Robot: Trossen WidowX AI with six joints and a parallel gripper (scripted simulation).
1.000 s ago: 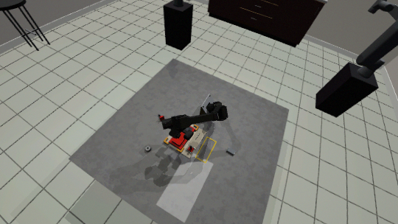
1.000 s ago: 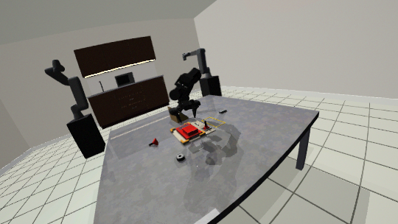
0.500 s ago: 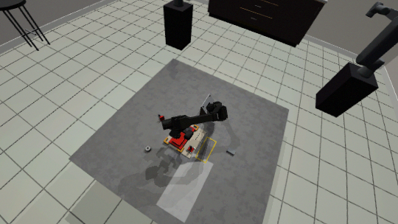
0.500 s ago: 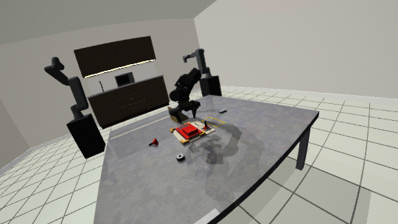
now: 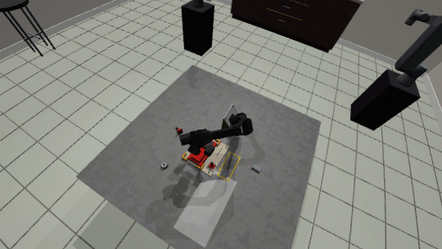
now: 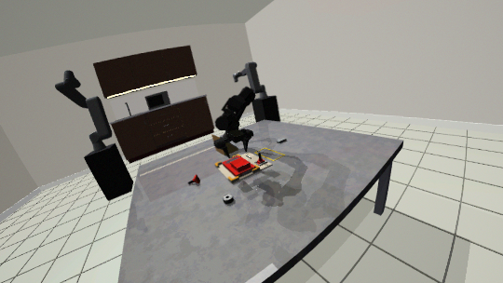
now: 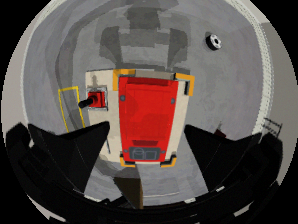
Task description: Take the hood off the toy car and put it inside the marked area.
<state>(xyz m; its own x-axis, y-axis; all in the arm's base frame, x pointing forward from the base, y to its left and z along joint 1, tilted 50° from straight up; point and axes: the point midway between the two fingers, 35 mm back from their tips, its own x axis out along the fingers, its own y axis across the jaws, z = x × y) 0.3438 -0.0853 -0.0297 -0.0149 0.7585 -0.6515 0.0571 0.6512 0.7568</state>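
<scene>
Right now the red hood is 5 cm below my gripper tip. Also, from my gripper tip: black peg: 2 cm ahead, 10 cm to the left, 6 cm below; then dark wheel: 17 cm ahead, 16 cm to the right, 8 cm below.
</scene>
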